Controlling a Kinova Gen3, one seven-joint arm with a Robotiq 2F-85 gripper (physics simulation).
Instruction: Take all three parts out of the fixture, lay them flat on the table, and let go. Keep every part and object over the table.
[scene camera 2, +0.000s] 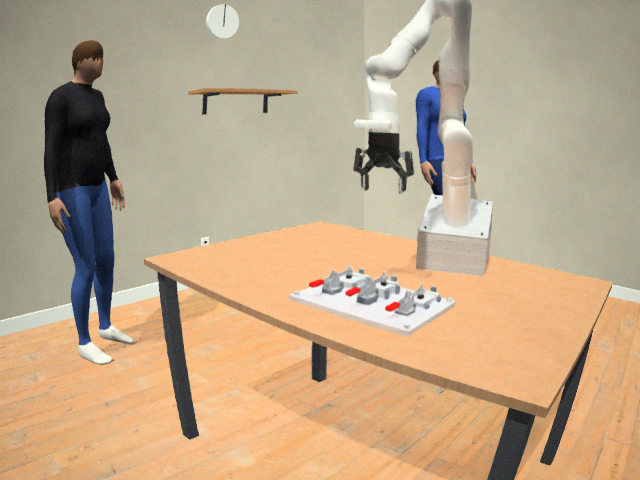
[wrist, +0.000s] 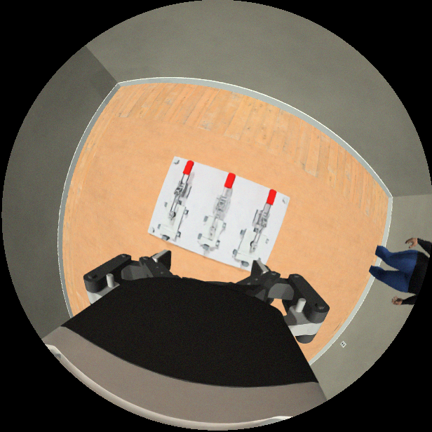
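Pixels of known places: gripper, fingertip midpoint: (scene camera 2: 383, 191); arm's base, origin of the base link: (scene camera 2: 457, 219).
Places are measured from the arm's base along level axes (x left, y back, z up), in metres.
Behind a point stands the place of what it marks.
The white fixture plate (scene camera 2: 356, 312) @[x -0.036, y -0.545, z -0.137 m] (wrist: 205, 190) lies on the table with three metal toggle clamps. Their red handles, the first (scene camera 2: 316, 283) @[x -0.161, y -0.527, z -0.097 m] (wrist: 271, 197), the middle one (scene camera 2: 353, 291) @[x -0.051, y -0.537, z -0.091 m] (wrist: 229, 180) and the third (scene camera 2: 392, 306) @[x 0.057, y -0.550, z -0.101 m] (wrist: 188, 167), lie low, pointing away from the robot base. Three whitish parts, one (scene camera 2: 356, 280) @[x -0.127, y -0.400, z -0.116 m] (wrist: 246, 245), a middle one (scene camera 2: 388, 290) @[x -0.020, y -0.425, z -0.115 m] (wrist: 209, 226) and another (scene camera 2: 427, 300) @[x 0.087, y -0.421, z -0.121 m] (wrist: 170, 226), sit among grey pegs; dark clamp tips seem to be over them. My gripper (scene camera 2: 383, 188) @[x -0.060, y -0.398, z 0.118 m] (wrist: 210, 264) is open and empty, pointing down high above the table, on the parts' side of the plate.
The wooden table (scene camera 2: 248, 268) @[x -0.498, y -0.408, z -0.152 m] (wrist: 115, 190) bears the robot's box-shaped base (scene camera 2: 452, 251) @[x 0.018, y -0.075, z -0.084 m] behind the fixture. One person in black (scene camera 2: 80, 134) (wrist: 422, 265) stands beyond the table's left side. Another in blue (scene camera 2: 429, 124) stands behind the arm. A wall shelf (scene camera 2: 242, 91) hangs at the back.
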